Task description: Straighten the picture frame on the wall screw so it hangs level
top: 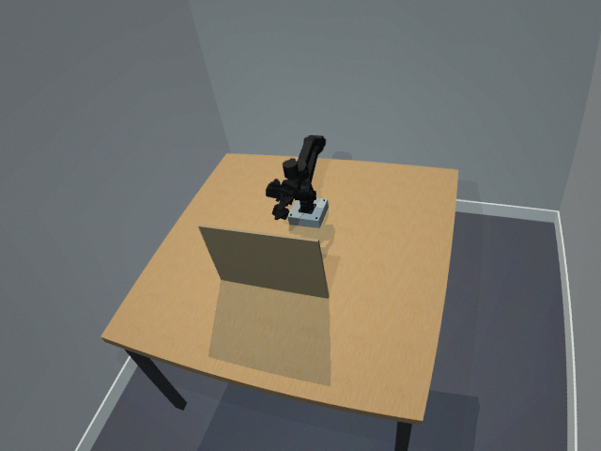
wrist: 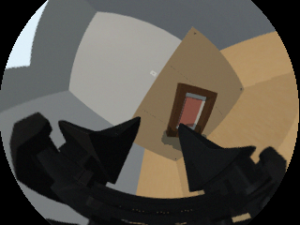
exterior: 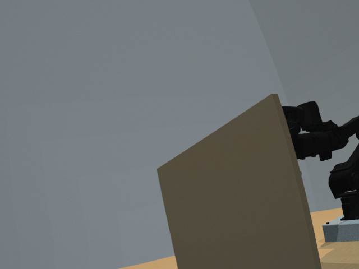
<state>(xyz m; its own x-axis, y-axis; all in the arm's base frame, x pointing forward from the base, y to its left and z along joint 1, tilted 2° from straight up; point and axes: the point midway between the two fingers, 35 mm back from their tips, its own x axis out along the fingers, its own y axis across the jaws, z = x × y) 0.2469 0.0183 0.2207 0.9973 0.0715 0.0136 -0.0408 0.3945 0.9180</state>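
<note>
Now: the picture frame 12 cm ahead of my gripper tip, 2 cm to the right of it and 11 cm below it. Round my gripper tip: wall panel: 13 cm ahead, 2 cm to the right, 11 cm below.
</note>
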